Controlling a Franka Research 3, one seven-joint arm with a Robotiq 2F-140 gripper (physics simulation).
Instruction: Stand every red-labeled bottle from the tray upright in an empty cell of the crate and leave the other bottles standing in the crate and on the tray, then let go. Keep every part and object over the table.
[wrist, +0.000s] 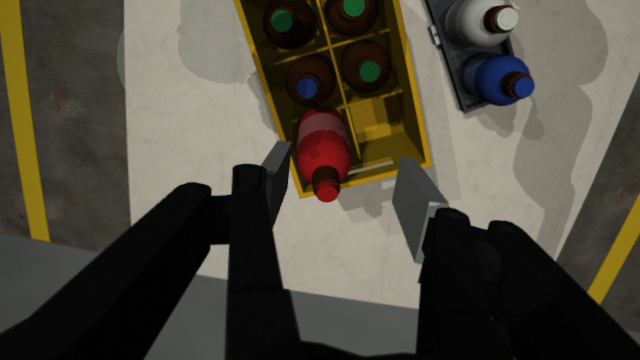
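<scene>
A red-labeled bottle (324, 150) with a red cap is in the near-left cell of the yellow crate (427, 145). It appears to lean toward the near end wall, and its neck and cap overlap the rim in this view; its base is hidden. The near-right cell beside it is empty. My gripper (343, 172) is open, with nothing between its fingers. The fingers appear on either side of the bottle's neck in the picture, the left one closer; the height gap cannot be told. Dark bottles with green caps (369, 71) (282, 21) (354, 7) and a blue cap (307, 88) stand in other cells.
A dark tray (452, 82) lies right of the crate, partly out of view. A white bottle (475, 22) and a blue bottle (500, 80) stand on it. The pale table (170, 150) ends at the near side below the fingers, with table edges also at left and right.
</scene>
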